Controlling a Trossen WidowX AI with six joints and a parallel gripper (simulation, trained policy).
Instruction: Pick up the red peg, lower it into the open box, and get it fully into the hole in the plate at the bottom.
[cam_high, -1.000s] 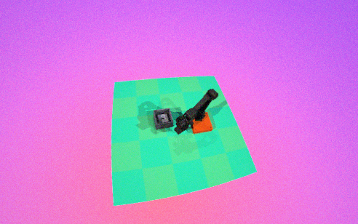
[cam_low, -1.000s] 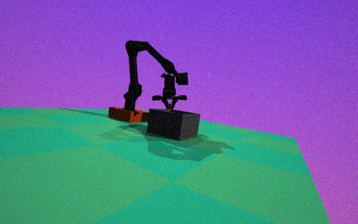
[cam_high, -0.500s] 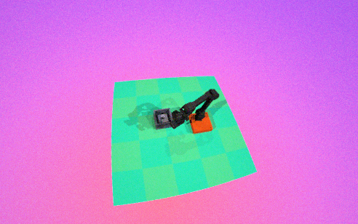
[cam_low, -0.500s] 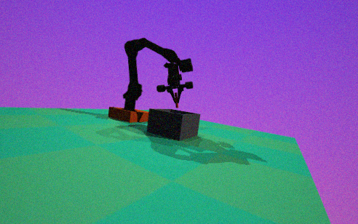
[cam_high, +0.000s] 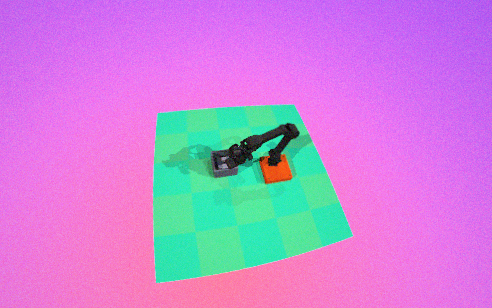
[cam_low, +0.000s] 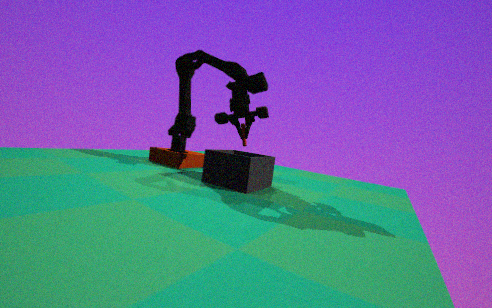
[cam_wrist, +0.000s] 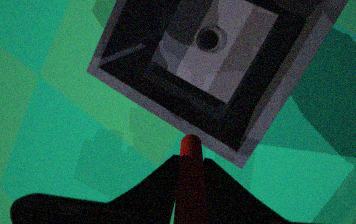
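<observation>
Right now the plate is 60 mm ahead of my gripper tip, 70 mm to the right of it and 100 mm below it. From my gripper tip the other things lie so: red peg (10 mm behind, 10 mm above); then grey box (60 mm ahead, 70 mm to the right, 110 mm below).
</observation>
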